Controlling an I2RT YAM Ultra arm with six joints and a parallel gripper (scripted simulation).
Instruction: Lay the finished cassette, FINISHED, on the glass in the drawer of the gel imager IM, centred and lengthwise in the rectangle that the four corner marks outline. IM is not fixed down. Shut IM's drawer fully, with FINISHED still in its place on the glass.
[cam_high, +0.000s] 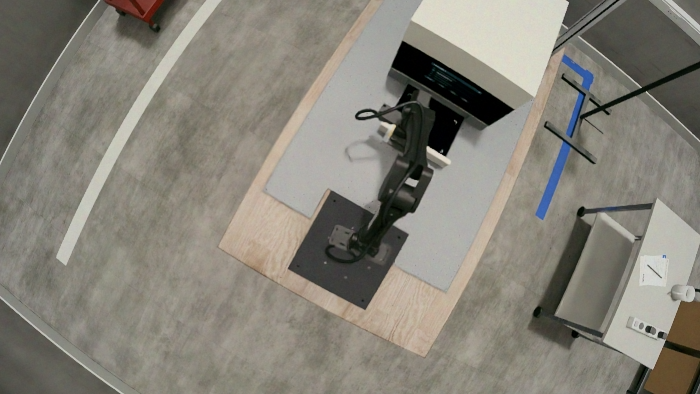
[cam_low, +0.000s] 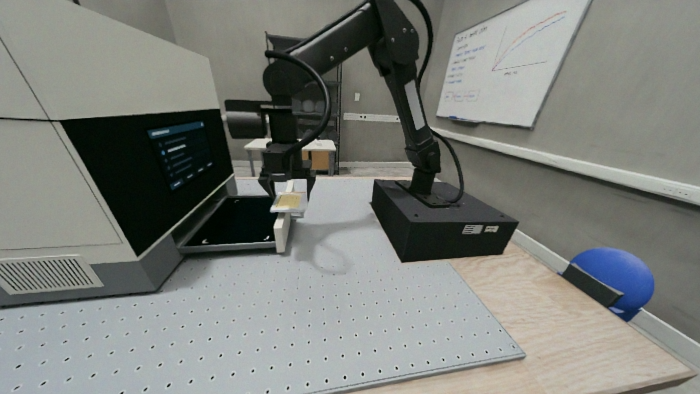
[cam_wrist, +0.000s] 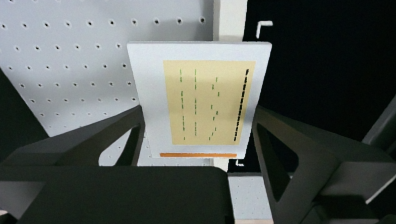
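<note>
Right now my hand is 130 mm short of the drawer, 70 mm to the left of it and 60 mm above it. The rest, counted from my hand: finished cassette: right at my hand.
</note>
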